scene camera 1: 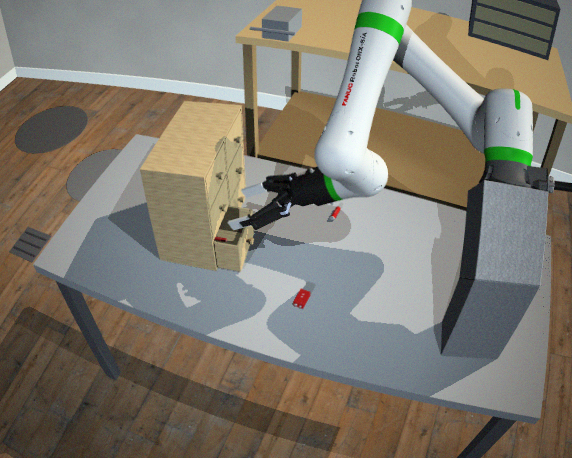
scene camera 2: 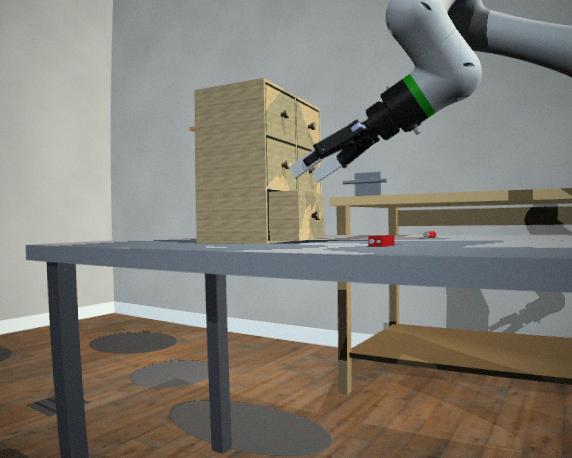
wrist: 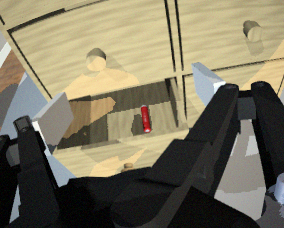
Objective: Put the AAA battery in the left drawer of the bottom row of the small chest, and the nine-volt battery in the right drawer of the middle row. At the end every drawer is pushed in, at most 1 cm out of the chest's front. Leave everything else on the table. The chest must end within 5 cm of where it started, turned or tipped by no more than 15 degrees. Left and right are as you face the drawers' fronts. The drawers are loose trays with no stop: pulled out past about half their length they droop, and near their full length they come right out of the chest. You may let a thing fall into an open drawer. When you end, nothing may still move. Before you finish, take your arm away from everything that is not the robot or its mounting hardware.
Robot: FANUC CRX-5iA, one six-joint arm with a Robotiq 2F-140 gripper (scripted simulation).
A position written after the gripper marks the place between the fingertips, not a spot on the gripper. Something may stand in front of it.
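Note:
A drawer (scene camera 2: 297, 215) is visible, as is a small wooden chest (scene camera 2: 231, 188), the chest also at (scene camera 1: 173, 175). The gripper (scene camera 2: 304, 175) can be seen too, likewise at (scene camera 1: 237, 209) and (wrist: 129, 91).

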